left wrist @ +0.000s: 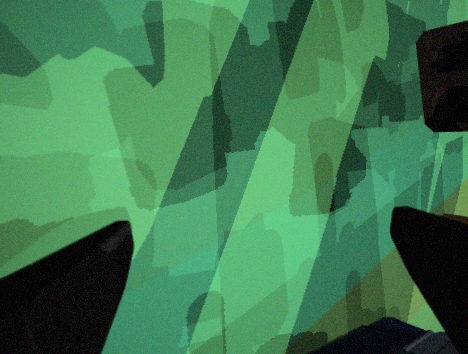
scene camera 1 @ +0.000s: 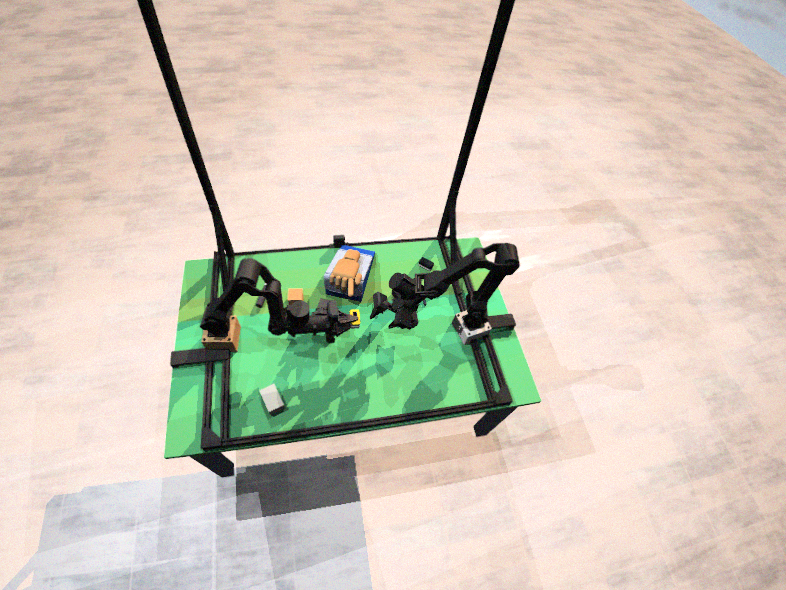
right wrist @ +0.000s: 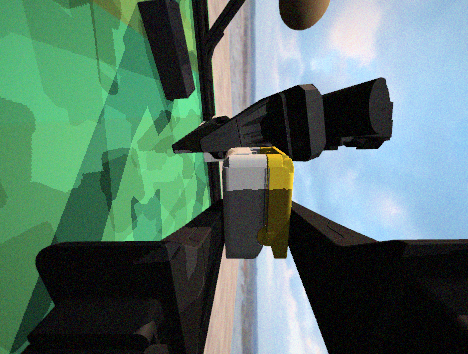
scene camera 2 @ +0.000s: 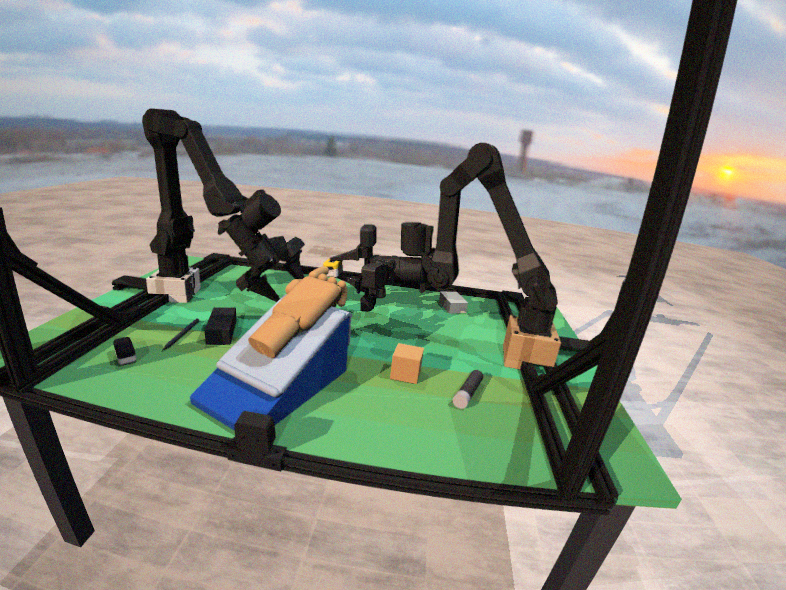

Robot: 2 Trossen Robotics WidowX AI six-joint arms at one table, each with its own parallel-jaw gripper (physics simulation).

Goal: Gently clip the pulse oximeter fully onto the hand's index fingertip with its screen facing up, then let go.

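Frame: origin at the left arm's base, x ahead, y left, z up, level; centimetres.
Seen in the pictures: left gripper, fingertip midpoint: (left wrist: 262, 227) (scene camera 1: 379, 322) (right wrist: 183, 148); right gripper, fingertip midpoint: (scene camera 1: 357, 320) (right wrist: 253, 205) (scene camera 2: 330, 266); left arm's base at its link origin: (scene camera 1: 473, 321) (scene camera 2: 173, 272); right arm's base at its link origin: (scene camera 1: 218, 328) (scene camera 2: 534, 328).
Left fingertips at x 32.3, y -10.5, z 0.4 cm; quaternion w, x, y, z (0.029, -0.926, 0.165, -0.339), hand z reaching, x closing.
Pixels of each thing's top centre, then the offset from my left fingertips to it. "spot": a spot on its surface instead.
- grey oximeter at its top centre: (right wrist: 288, 202) (scene camera 2: 333, 259) (scene camera 1: 354, 316) dx +9.1, dy -0.5, dz +8.9 cm
- sloped support at a spot on its surface: (scene camera 2: 317, 362) spot: dx +8.0, dy -28.8, dz +0.0 cm
- orange cube at its top centre: (scene camera 2: 408, 351) (scene camera 1: 295, 294) dx +24.1, dy -21.9, dz -1.2 cm
- dark cylinder at its top centre: (scene camera 2: 470, 381) (scene camera 1: 263, 292) dx +34.8, dy -27.9, dz -3.5 cm
- white block at its top centre: (scene camera 2: 453, 297) (scene camera 1: 271, 397) dx +41.3, dy +12.2, dz -3.2 cm
- black box at its top centre: (right wrist: 183, 53) (scene camera 2: 220, 317) dx -14.0, dy -8.7, dz -2.7 cm
- pen at its top centre: (scene camera 2: 180, 331) dx -22.0, dy -11.4, dz -5.3 cm
- small dark block at its top centre: (scene camera 2: 123, 343) (scene camera 1: 426, 261) dx -29.1, dy -21.4, dz -3.0 cm
The yellow and grey oximeter (scene camera 1: 355, 317) (scene camera 2: 331, 263) (right wrist: 245, 172) is held in my right gripper (scene camera 1: 350, 318) (scene camera 2: 336, 262) (right wrist: 253, 205), which is shut on it, above the table. Its yellow half faces up; its screen is not readable. The tan hand (scene camera 1: 346, 266) (scene camera 2: 307, 299) lies on the sloped support (scene camera 1: 370, 261) (scene camera 2: 317, 362) with its index finger (scene camera 1: 350, 287) extended. The oximeter is in front of that fingertip, apart from it. My left gripper (scene camera 1: 389, 315) (scene camera 2: 289, 287) (left wrist: 262, 227) is open and empty, low over the table beside the hand and the oximeter.
An orange cube (scene camera 1: 295, 294) (scene camera 2: 406, 363) and a dark cylinder (scene camera 2: 468, 388) lie on the right arm's side. A white block (scene camera 1: 271, 398) (scene camera 2: 453, 301) lies farther off. A black box (scene camera 2: 220, 325) (right wrist: 167, 50), a pen (scene camera 2: 180, 334) and a small dark block (scene camera 1: 426, 263) (scene camera 2: 124, 350) lie on the left arm's side.
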